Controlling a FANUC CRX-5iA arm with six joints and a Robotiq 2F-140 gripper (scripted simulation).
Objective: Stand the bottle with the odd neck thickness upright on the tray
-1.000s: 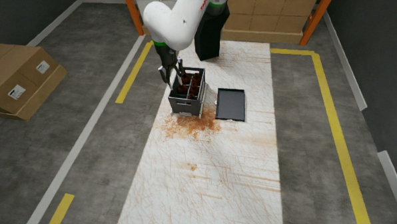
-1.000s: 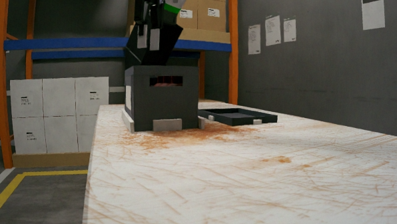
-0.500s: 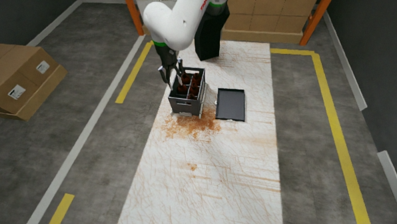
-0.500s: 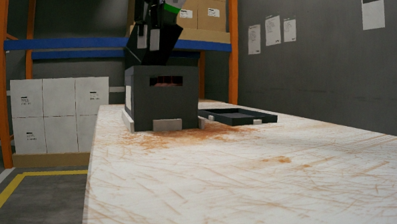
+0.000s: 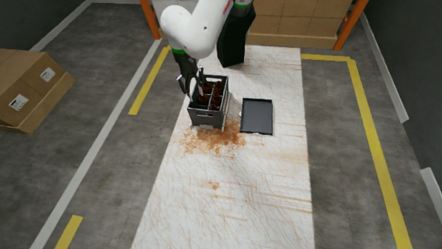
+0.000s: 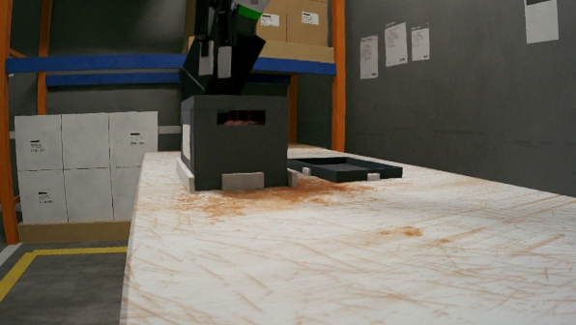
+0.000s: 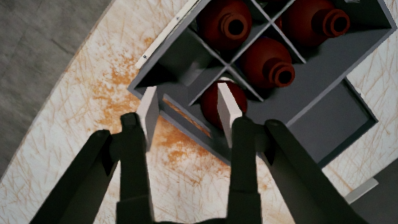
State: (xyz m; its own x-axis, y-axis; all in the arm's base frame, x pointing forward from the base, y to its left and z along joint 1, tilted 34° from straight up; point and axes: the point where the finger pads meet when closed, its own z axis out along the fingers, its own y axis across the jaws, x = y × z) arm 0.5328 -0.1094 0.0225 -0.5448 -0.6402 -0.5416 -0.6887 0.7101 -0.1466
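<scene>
Right now the grey crate is 160 mm below my hand, 90 mm behind it and 30 mm to the left of it. Also, from my hand: dark tray 320 mm to the left, 230 mm below, 110 mm behind.
</scene>
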